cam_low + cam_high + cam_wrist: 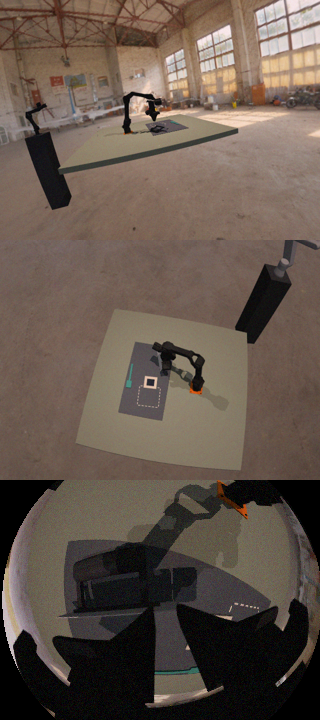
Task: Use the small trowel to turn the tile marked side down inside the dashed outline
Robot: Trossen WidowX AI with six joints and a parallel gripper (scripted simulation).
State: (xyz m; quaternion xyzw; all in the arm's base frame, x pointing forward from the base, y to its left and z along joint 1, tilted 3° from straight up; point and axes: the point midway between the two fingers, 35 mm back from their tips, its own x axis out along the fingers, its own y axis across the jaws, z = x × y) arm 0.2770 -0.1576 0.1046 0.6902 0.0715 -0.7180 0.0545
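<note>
Right now my gripper tip is 120 mm short of the dark grey mat, 110 mm above it and 100 mm to the right of it. Also, from my gripper tip: tile (130 mm to the left, 100 mm ahead, 80 mm below); then teal trowel (260 mm ahead, 100 mm to the left, 80 mm below).
</note>
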